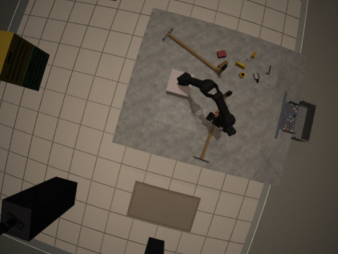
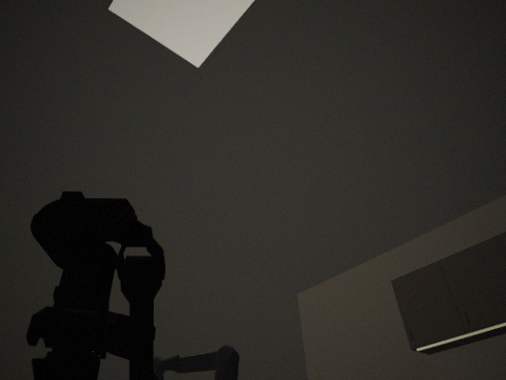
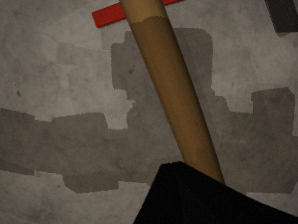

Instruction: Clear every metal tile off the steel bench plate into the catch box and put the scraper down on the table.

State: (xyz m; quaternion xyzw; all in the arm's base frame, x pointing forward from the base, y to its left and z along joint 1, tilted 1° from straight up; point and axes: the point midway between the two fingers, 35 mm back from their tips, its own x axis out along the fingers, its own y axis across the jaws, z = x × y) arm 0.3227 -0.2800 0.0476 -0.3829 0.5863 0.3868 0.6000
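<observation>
The long scraper lies 3 cm to the right of my gripper tip, 1 cm below it and 1 cm ahead of it. Also, from my gripper tip: yellow ring (48 cm to the left, 19 cm ahead, 6 cm below); brown block (53 cm to the left, 6 cm below); small box (13 cm ahead, 6 cm below, 3 cm to the left).
</observation>
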